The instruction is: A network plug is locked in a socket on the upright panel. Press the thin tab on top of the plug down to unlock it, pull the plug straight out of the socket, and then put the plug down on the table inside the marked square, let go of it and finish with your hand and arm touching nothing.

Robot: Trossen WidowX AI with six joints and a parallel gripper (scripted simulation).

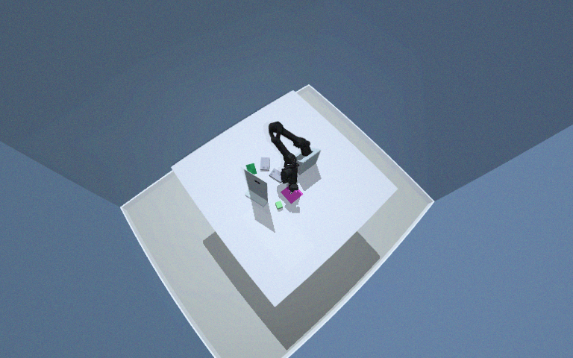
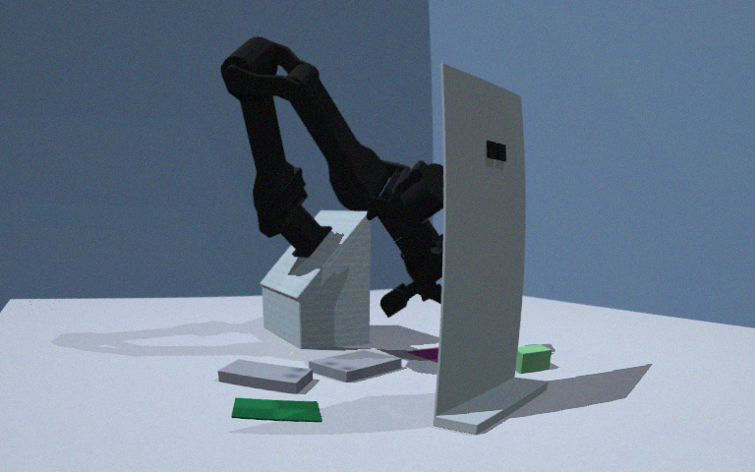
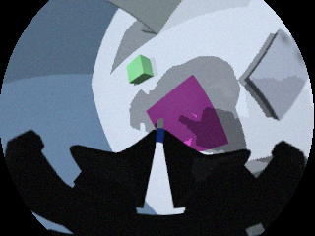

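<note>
The magenta marked square lies 5 cm below my gripper tip, 1 cm to the right of it and 1 cm behind it. From my gripper tip the other things lie so: light green cube (13 cm ahead, 4 cm below, 1 cm to the left); grey upright panel (20 cm ahead, 14 cm to the right, 11 cm above); blue network plug (1 cm ahead).
</note>
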